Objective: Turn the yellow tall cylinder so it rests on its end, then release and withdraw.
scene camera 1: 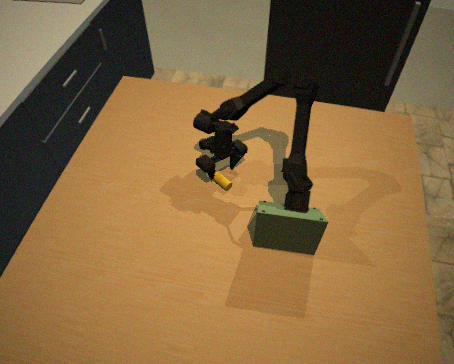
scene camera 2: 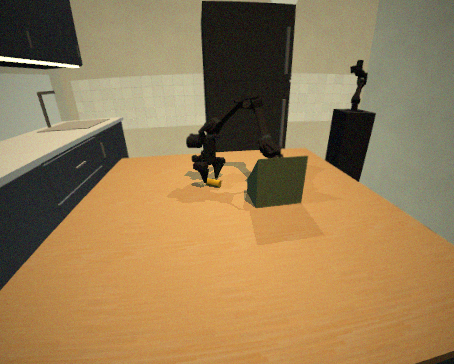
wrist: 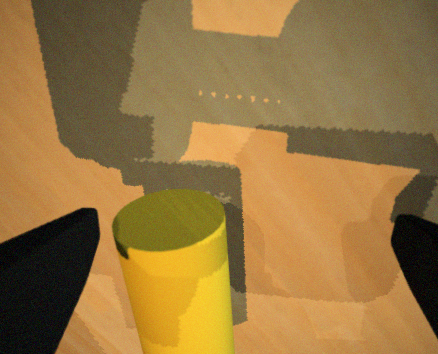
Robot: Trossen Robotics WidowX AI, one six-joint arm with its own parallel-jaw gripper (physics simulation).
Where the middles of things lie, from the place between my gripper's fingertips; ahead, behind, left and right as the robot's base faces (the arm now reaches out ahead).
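Yellow cylinder point(wrist: 172, 245): my gripper 30 mm to the right of it, 20 mm past it.
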